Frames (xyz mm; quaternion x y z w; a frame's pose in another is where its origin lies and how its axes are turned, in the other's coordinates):
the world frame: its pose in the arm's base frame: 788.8 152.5 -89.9 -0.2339 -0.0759 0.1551 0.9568
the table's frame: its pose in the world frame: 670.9 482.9 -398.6 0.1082 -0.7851 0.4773 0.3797
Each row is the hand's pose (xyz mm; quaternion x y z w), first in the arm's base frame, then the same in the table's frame.
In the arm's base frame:
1: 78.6 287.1 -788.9 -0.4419 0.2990 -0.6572 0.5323
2: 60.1 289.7 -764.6 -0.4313 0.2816 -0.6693 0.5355
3: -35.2 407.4 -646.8 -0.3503 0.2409 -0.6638 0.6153
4: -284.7 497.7 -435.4 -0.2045 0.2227 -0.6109 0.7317
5: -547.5 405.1 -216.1 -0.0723 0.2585 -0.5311 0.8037
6: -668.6 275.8 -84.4 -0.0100 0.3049 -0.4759 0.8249
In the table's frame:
1: 950.7 794.4 543.0 0.3827 -0.6698 0.2862 0.5683
2: 978.6 782.2 547.2 0.4005 -0.6587 0.2967 0.5636
3: 1142.5 724.0 466.2 0.4131 -0.6436 0.4004 0.5048
4: 1475.5 660.7 453.5 0.3660 -0.6169 0.5624 0.4112
5: 1781.5 600.8 622.4 0.2622 -0.5875 0.6827 0.3464
6: 1917.2 548.4 788.4 0.1796 -0.5746 0.7289 0.3260

